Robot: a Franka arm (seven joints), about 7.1 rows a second.
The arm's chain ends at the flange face. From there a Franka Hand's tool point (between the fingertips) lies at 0.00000 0.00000 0.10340 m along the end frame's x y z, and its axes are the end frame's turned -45 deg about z.
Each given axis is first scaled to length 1.
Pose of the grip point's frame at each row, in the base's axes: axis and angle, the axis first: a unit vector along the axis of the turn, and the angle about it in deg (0 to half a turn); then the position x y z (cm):
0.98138 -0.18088 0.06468 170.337 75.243 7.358 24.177
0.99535 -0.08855 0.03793 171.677 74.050 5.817 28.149
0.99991 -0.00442 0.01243 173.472 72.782 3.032 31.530
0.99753 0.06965 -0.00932 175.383 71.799 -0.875 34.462
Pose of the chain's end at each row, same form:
0.83566 -0.54150 0.09191 173.907 74.254 9.301 34.284
0.88458 -0.46213 0.06281 173.973 73.406 7.376 38.351
0.92167 -0.38655 0.03329 174.514 72.531 4.209 41.800
0.94827 -0.31740 0.00682 175.326 71.933 -0.031 44.767

